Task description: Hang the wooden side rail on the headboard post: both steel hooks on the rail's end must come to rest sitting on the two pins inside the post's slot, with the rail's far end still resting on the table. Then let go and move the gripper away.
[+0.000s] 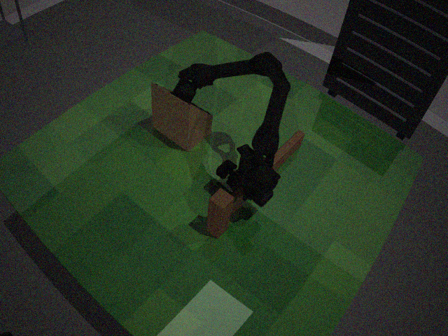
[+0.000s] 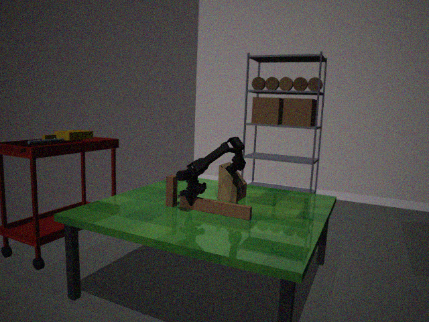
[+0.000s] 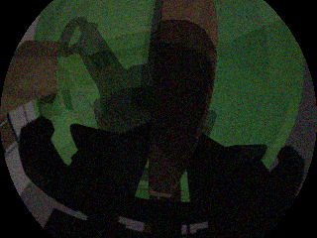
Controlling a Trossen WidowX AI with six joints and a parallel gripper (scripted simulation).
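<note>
My gripper tip is 10 mm past the headboard post, 130 mm to the left of it and 70 mm below it.
</note>
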